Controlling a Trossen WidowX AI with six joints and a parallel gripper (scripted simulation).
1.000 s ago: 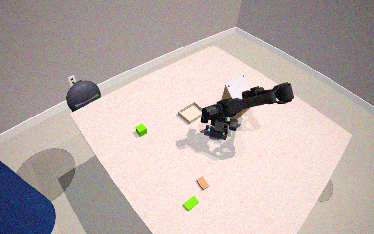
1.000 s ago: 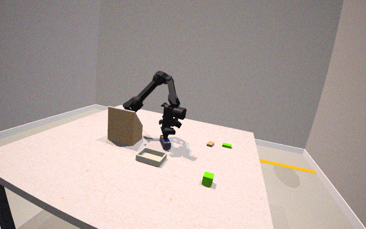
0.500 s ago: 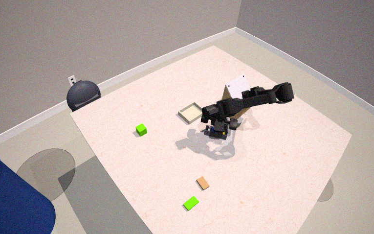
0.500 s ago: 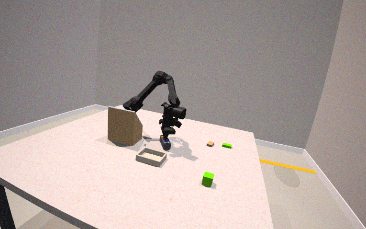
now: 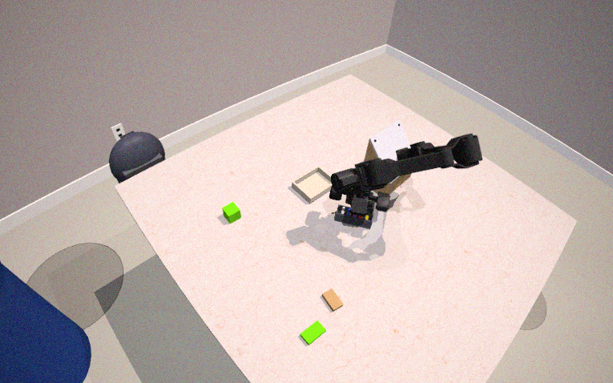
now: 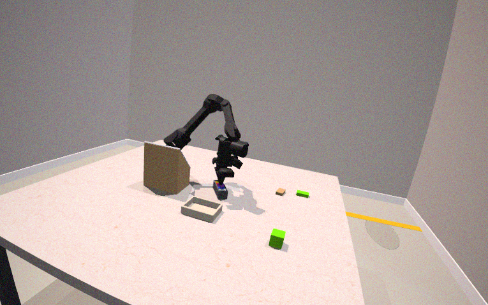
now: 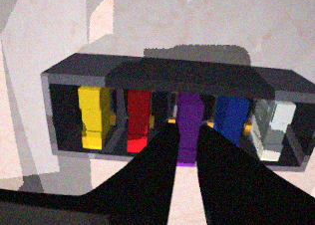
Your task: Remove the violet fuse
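The tray lies 190 mm to the right of my gripper tip, 40 mm below it and 30 mm ahead of it. From my gripper tip the other things lie so: green cube: 340 mm ahead, 230 mm to the right, 20 mm below; then flat green block: 340 mm ahead, 250 mm to the left, 40 mm below; then violet fuse: 10 mm below.
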